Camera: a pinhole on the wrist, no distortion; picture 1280 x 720 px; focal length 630.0 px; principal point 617.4 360.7 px. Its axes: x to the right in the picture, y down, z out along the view. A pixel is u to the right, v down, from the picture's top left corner.
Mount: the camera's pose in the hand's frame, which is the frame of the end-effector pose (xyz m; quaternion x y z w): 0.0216 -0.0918 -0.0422 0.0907 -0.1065 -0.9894 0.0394
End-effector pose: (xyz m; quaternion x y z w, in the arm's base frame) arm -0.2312 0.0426 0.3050 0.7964 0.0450 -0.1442 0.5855
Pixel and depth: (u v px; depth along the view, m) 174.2 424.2 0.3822
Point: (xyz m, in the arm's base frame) -0.0986 -0.3293 0.1173
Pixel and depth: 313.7 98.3 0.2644
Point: -0.1623 -0.1898 0.2974
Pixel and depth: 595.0 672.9 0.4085
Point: -0.3783 -0.2665 0.0169
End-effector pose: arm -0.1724 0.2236 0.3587 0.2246 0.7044 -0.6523 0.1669
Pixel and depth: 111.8 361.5 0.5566
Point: -0.4704 -0.3040 0.0638
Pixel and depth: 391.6 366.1 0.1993
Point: -0.2521 0.0658 0.3537
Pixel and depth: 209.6 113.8 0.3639
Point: -0.2620 -0.0669 0.1146
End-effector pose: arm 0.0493 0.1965 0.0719 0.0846 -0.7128 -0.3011 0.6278
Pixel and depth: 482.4 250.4 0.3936
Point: -0.2568 0.3429 0.1180
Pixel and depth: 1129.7 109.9 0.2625
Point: -0.0343 0.4008 -0.1150
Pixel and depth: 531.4 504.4 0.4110
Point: -0.3379 0.2421 0.0140
